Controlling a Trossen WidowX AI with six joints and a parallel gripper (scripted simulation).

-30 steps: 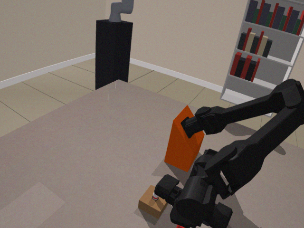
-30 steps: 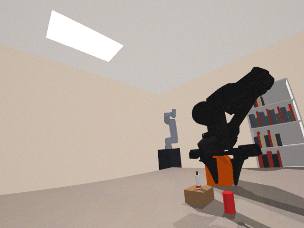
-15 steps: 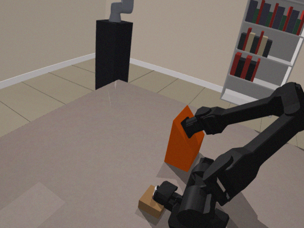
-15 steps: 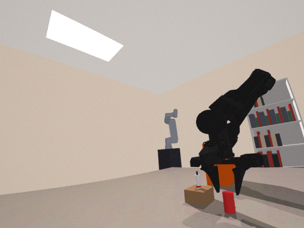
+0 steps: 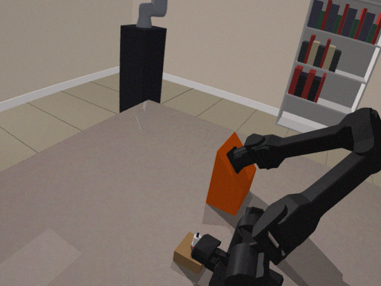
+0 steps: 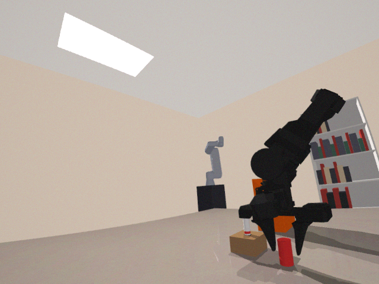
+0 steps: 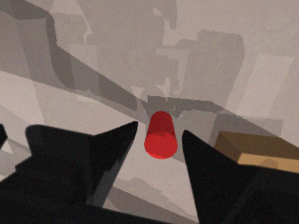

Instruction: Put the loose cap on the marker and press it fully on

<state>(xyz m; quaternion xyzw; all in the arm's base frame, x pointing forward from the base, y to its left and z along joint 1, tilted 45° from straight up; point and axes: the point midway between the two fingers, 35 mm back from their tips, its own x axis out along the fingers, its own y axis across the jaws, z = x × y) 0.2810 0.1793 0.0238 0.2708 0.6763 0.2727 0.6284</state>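
My gripper tip is 4 cm past the tan holder block and 11 cm to the left of it. Round my gripper tip: red cap right at my gripper tip.
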